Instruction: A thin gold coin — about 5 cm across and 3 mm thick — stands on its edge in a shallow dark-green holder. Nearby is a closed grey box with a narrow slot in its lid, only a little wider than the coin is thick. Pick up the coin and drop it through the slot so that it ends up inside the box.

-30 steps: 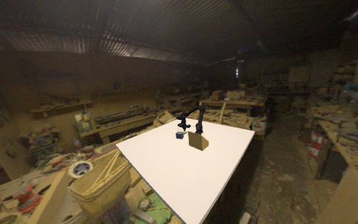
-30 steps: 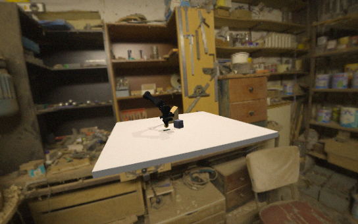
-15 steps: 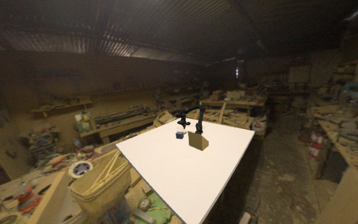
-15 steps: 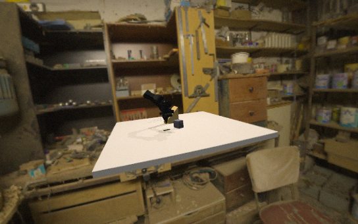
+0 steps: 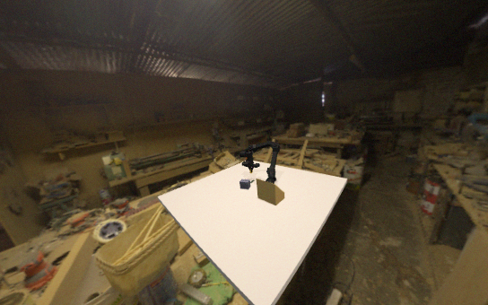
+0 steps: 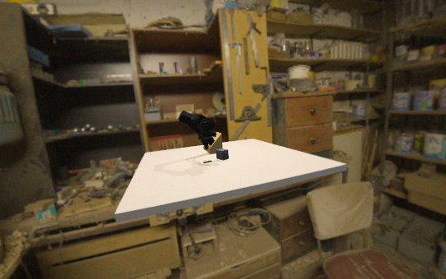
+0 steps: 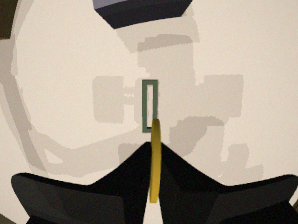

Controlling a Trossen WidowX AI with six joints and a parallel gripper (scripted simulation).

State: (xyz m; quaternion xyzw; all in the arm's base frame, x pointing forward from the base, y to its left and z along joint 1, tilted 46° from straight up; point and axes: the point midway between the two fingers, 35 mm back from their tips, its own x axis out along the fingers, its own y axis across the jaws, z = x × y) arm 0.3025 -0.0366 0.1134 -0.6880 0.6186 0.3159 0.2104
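The gold coin is 1 cm above my gripper tip.
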